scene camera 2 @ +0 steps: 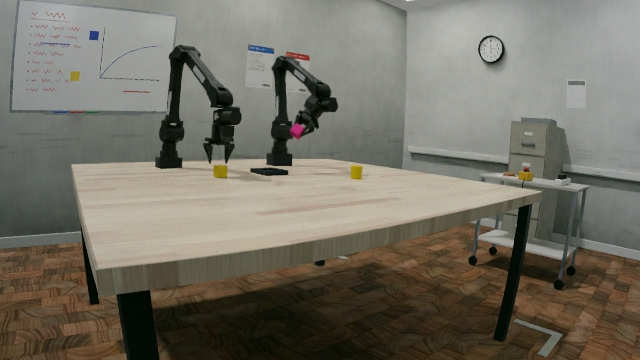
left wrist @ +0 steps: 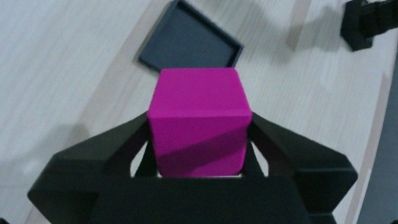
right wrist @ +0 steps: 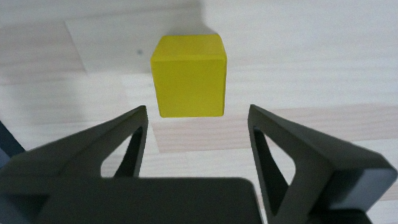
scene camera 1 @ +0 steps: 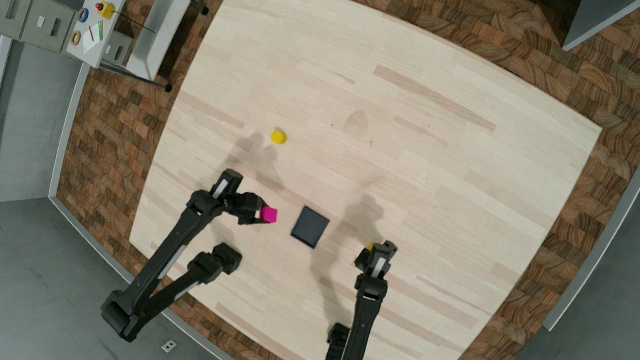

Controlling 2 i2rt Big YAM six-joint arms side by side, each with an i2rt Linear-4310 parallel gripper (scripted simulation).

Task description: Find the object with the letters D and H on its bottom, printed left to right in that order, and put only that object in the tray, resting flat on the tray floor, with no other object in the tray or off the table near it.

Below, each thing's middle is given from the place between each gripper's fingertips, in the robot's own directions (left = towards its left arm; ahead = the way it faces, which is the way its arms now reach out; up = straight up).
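Here is the dark tray (scene camera 1: 308, 227), which is 20 mm behind my left hand, 120 mm to the right of it and 170 mm below it.
As for my right hand, I see the tray 50 mm below it, 260 mm to the left of it and 50 mm behind it.
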